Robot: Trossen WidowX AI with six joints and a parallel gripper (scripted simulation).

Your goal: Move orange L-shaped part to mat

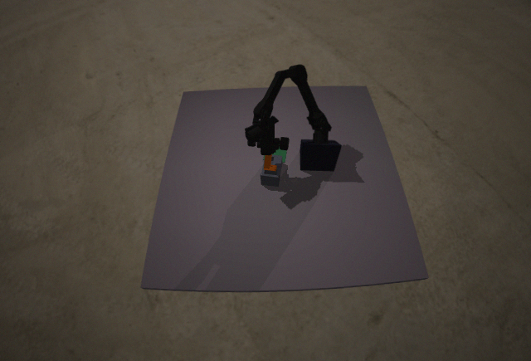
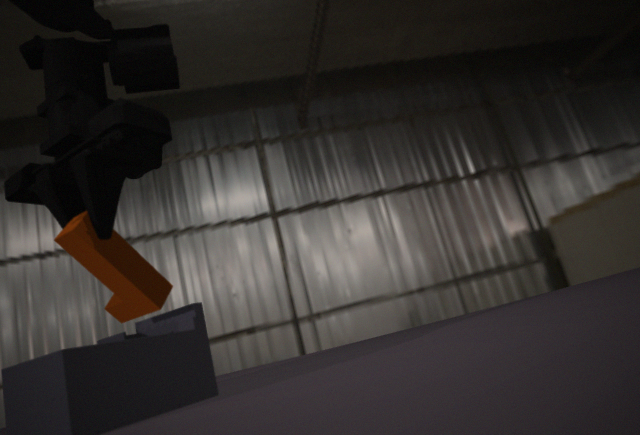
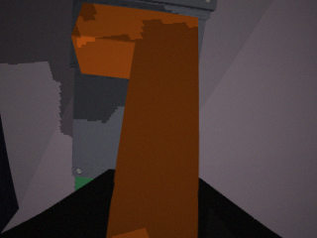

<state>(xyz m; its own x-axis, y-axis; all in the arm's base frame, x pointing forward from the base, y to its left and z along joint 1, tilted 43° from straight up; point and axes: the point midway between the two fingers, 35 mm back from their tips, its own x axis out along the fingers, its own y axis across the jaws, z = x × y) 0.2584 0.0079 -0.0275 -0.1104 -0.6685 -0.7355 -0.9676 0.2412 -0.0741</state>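
My gripper tip is now 50 mm past the green mat, 130 mm to the left of it and 170 mm above it. The rest, counted from my gripper tip: orange L-shaped part (10 mm behind, 40 mm to the left, 30 mm below).
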